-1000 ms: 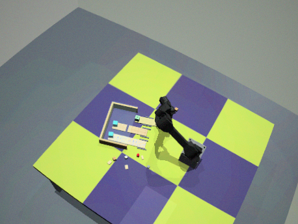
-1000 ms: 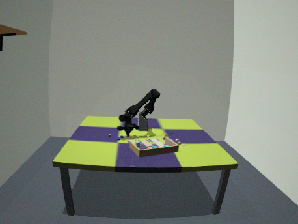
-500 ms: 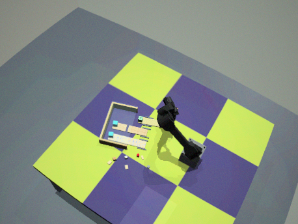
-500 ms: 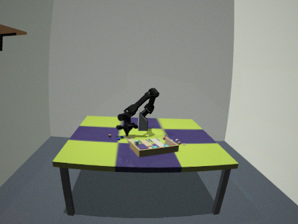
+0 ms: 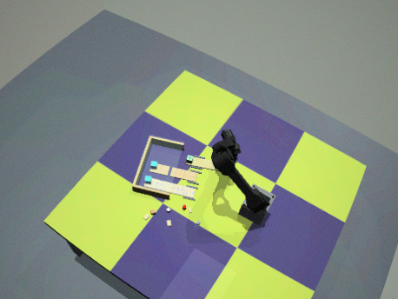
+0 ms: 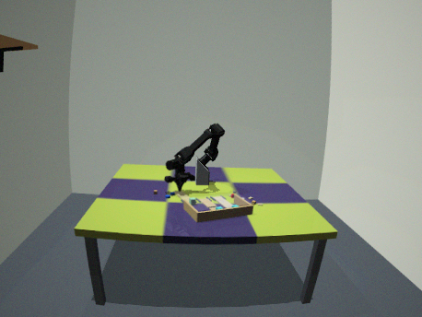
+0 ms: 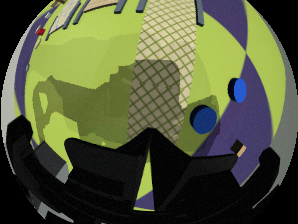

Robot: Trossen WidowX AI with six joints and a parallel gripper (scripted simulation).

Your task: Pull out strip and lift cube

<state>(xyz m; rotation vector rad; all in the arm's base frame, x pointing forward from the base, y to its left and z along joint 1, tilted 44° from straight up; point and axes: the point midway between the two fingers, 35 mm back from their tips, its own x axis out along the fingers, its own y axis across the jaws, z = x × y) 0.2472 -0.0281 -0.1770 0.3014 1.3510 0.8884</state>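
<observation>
My gripper tip is now 9 cm short of the strip, 3 cm to the right of it and 1 cm above it.
</observation>
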